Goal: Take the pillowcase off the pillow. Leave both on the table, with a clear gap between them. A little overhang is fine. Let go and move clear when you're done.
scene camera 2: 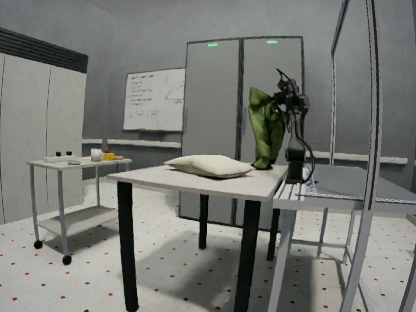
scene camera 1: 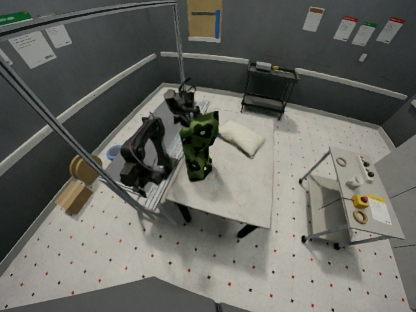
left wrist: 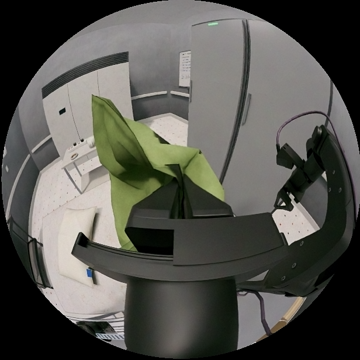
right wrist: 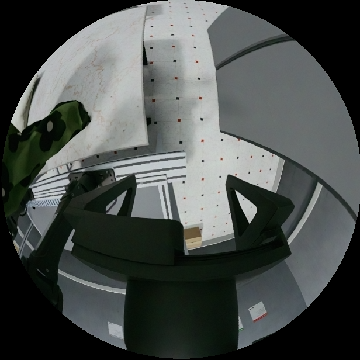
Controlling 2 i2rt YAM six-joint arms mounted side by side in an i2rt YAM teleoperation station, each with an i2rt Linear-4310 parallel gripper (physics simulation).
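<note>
The green pillowcase [scene camera 1: 199, 145] [scene camera 2: 265, 127] [left wrist: 132, 165] [right wrist: 42, 142] with dark flowers hangs upright from my left gripper [left wrist: 181, 178], which is shut on its upper part. In both scene views its lower end reaches down to the table top [scene camera 1: 235, 200] [scene camera 2: 150, 178], near the edge on the arms' side. The cream pillow [scene camera 1: 242, 136] [scene camera 2: 210, 166] [left wrist: 77, 245] lies bare and flat on the table, apart from the pillowcase, with a blue tag at one corner. My right gripper [right wrist: 180, 179] is open and empty, back over the arms' base, clear of both.
The arms' grey base table [scene camera 1: 162, 125] adjoins the table. A frame post [scene camera 1: 178, 45] [scene camera 2: 372, 105] rises beside it. A dark cart [scene camera 1: 272, 75] stands by the wall beyond the pillow. A light cart [scene camera 1: 325, 185] [scene camera 2: 60, 172] with small items stands apart from the table.
</note>
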